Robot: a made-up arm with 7 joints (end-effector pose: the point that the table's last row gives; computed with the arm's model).
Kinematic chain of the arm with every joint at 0, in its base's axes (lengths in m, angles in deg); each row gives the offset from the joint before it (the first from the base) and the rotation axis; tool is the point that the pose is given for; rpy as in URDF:
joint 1: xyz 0 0 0.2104 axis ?
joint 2: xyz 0 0 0 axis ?
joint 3: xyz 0 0 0.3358 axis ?
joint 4: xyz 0.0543 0 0 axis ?
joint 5: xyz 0.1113 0 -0.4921 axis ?
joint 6: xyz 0 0 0 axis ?
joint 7: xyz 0.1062 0 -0.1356 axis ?
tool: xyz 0 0 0 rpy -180 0 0
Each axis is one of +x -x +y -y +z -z.
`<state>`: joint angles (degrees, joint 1 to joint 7).
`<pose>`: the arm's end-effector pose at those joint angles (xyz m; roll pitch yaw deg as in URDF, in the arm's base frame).
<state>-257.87 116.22 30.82 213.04 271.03 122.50 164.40</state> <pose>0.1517 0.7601 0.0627 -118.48 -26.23 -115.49</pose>
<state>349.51 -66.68 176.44 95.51 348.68 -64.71 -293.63</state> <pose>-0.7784 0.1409 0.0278 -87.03 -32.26 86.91</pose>
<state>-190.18 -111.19 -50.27 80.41 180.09 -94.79 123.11</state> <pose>0.3905 0.2591 0.3683 39.47 -74.74 -39.35</pose>
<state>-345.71 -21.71 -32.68 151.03 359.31 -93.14 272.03</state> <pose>-0.2565 -0.0790 0.9472 -82.61 -9.38 73.07</pose>
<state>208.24 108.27 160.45 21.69 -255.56 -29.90 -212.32</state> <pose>0.1797 -0.1929 0.5020 71.93 -16.86 90.40</pose>
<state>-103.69 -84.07 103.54 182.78 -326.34 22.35 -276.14</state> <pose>0.1161 0.9749 0.3669 -104.92 -48.70 -14.93</pose>
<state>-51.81 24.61 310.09 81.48 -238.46 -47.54 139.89</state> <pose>-0.1977 -0.5906 0.3641 124.91 45.48 -43.19</pose>
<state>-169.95 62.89 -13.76 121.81 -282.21 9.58 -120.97</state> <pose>-0.9471 0.0402 0.1237 130.06 -30.99 -106.51</pose>
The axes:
joint 1: +z
joint 2: +y
joint 3: +z
joint 4: -y
joint 5: -z
joint 6: +y
joint 7: -z

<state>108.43 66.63 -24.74 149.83 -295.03 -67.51 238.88</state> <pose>-0.0640 0.7846 0.4892 44.84 -23.11 152.66</pose>
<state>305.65 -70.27 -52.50 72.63 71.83 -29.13 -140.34</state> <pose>-0.6087 -0.1742 0.5708 37.57 -81.35 7.38</pose>
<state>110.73 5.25 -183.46 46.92 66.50 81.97 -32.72</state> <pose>0.2677 -0.4918 0.2226 -113.19 4.70 -66.48</pose>
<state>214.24 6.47 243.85 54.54 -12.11 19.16 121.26</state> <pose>-0.1179 0.6688 0.3335 -140.35 3.74 -9.86</pose>
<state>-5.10 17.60 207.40 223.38 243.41 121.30 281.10</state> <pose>0.5034 0.2920 0.6672 164.10 -59.87 145.97</pose>
